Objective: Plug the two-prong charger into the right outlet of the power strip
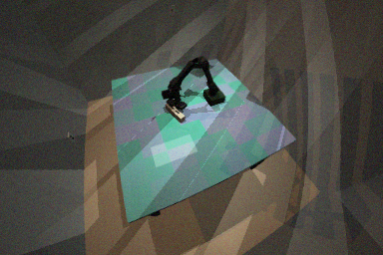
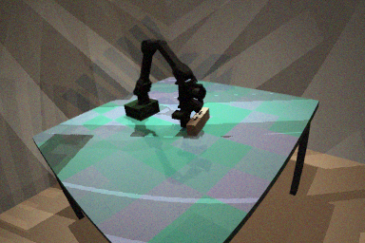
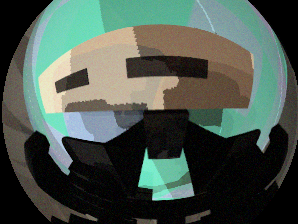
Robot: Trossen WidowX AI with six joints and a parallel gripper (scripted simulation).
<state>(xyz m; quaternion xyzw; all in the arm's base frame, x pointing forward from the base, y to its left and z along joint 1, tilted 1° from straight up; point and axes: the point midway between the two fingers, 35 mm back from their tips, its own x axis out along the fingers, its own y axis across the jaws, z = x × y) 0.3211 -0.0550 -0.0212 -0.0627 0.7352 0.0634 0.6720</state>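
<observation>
My gripper tip is 20 mm short of the dark two-prong charger and 10 mm below it.
</observation>
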